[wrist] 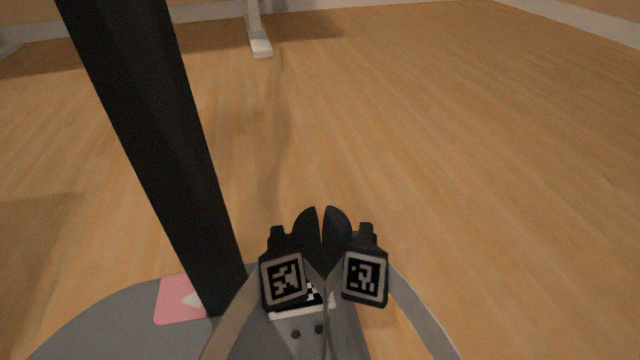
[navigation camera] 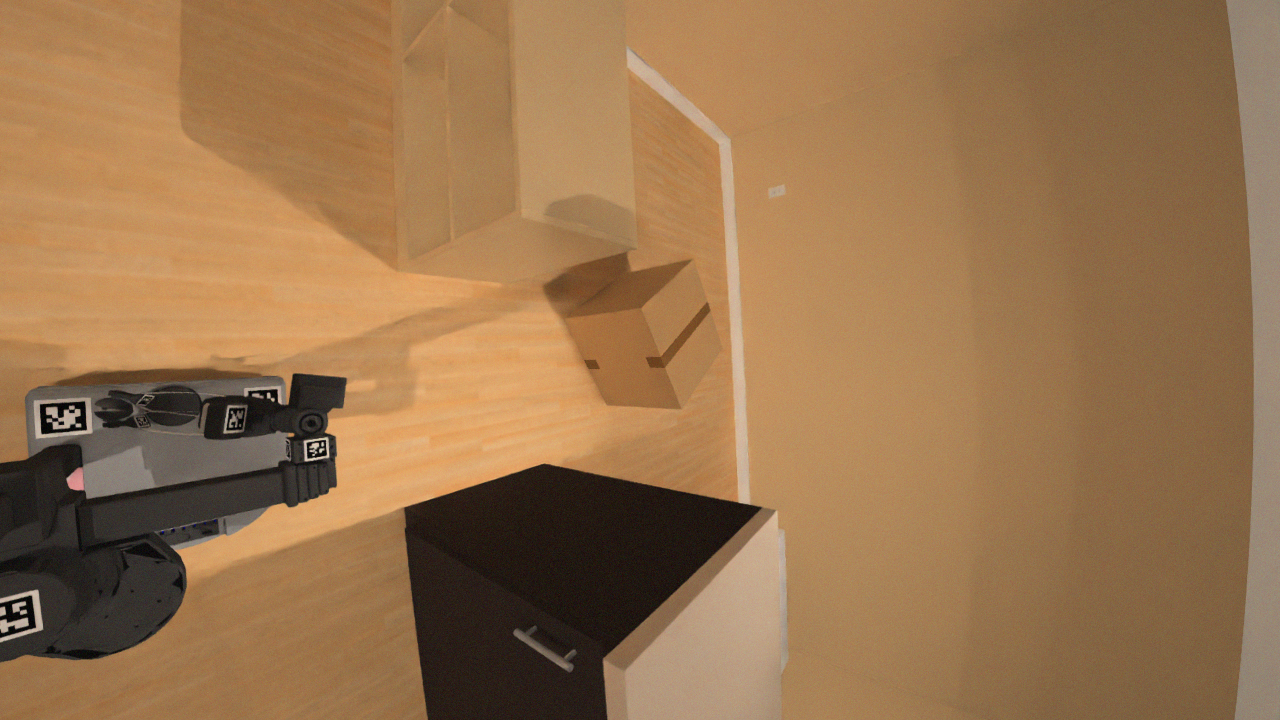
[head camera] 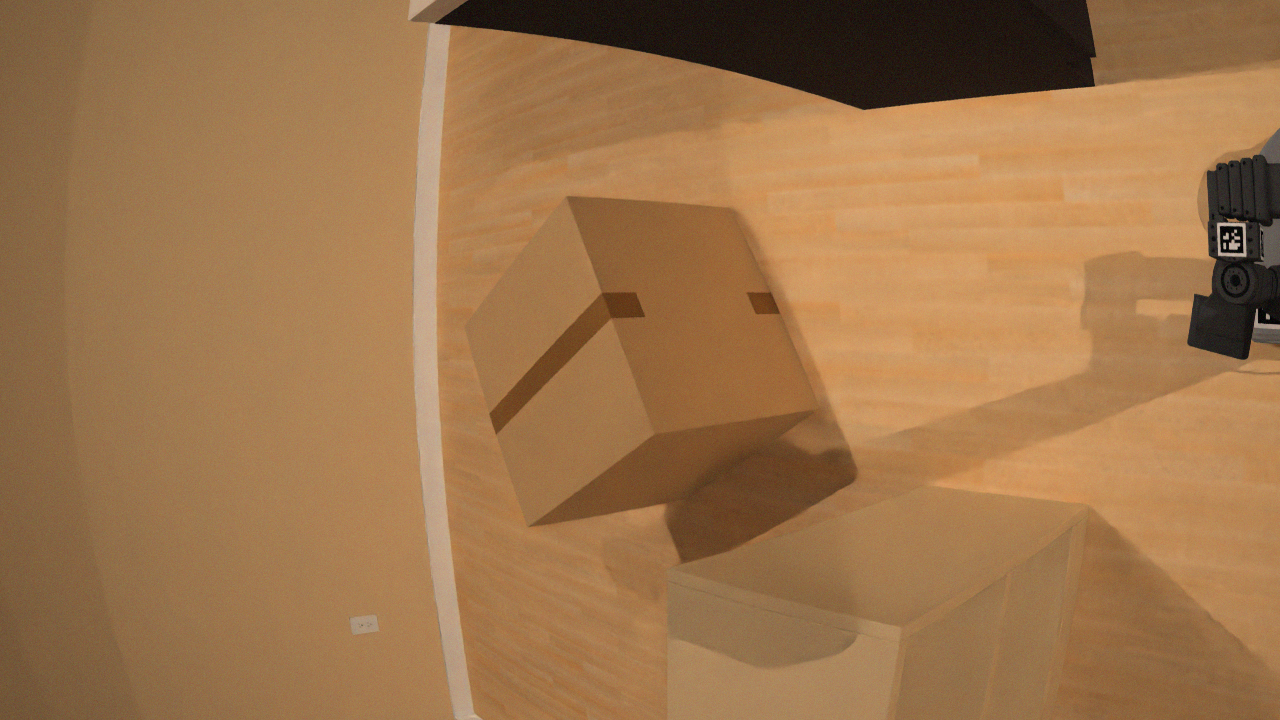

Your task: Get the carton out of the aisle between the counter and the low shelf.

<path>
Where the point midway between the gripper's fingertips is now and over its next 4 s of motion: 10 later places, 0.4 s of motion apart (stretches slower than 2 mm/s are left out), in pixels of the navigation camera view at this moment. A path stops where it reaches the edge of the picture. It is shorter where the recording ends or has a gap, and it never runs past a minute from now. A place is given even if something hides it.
The gripper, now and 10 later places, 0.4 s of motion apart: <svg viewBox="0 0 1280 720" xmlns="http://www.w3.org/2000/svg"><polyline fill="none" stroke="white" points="97,407 102,407 126,407 164,405 186,405 190,406 190,408 192,410 192,412 194,415 195,418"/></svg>
</path>
